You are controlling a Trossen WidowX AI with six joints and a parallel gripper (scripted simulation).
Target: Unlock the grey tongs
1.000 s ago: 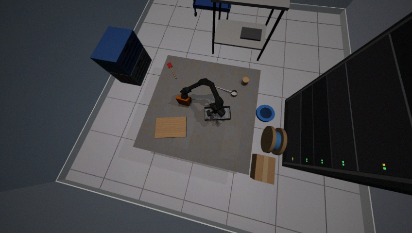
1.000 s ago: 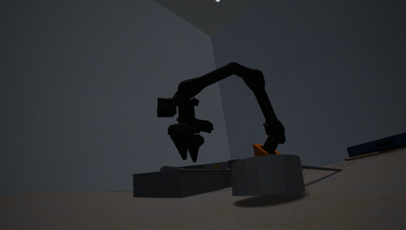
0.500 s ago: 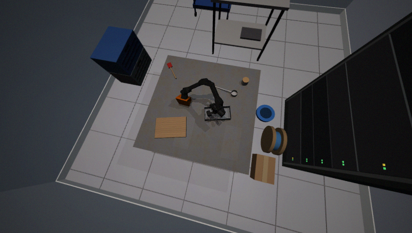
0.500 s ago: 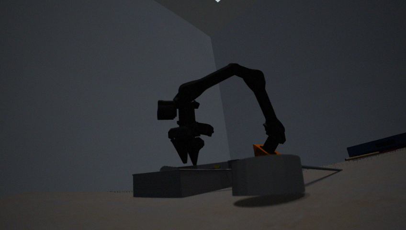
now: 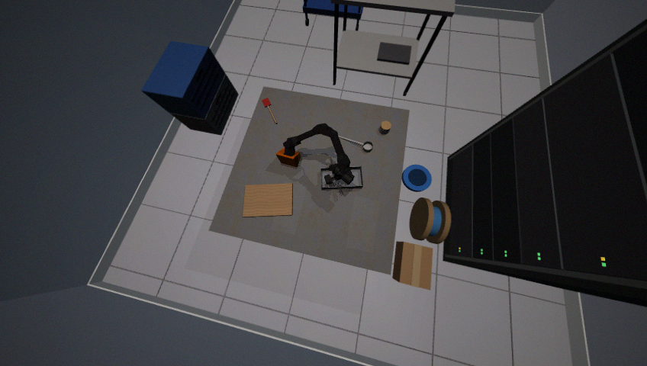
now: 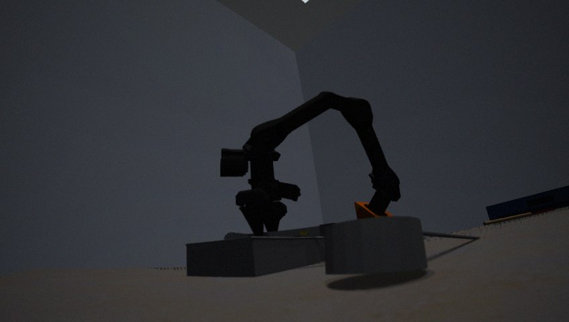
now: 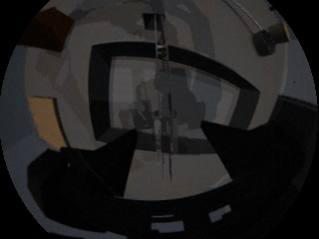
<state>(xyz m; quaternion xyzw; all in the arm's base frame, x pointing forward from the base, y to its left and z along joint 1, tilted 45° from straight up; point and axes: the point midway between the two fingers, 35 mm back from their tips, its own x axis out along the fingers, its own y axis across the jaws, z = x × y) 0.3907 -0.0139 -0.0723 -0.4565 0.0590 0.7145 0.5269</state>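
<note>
My gripper tip is now 2 cm short of the roasting tin, 3 cm to the right of it and 3 cm above it. Also, from my gripper tip: wooden board: 45 cm behind, 29 cm to the right, 5 cm below.
</note>
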